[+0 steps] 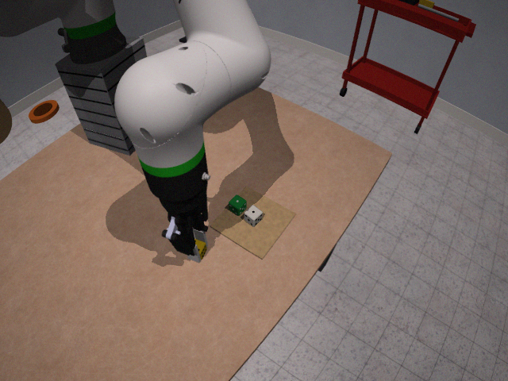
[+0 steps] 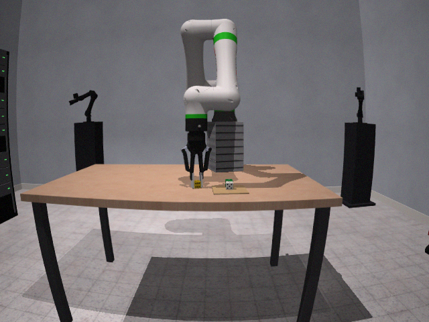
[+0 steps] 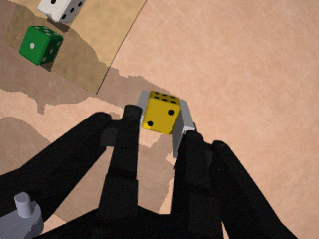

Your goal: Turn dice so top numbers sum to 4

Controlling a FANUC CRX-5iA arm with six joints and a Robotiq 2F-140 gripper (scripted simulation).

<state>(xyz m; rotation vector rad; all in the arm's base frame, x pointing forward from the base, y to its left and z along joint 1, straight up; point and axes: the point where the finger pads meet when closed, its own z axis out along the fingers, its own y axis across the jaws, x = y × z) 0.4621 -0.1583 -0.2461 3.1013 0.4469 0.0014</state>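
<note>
The white die is 50 mm ahead of my hand, 140 mm to the left of it and 20 mm below it. Round my hand: green die (140 mm to the left, 20 mm below); yellow die (20 mm below); tan mat (50 mm ahead, 140 mm to the left, 30 mm below).
</note>
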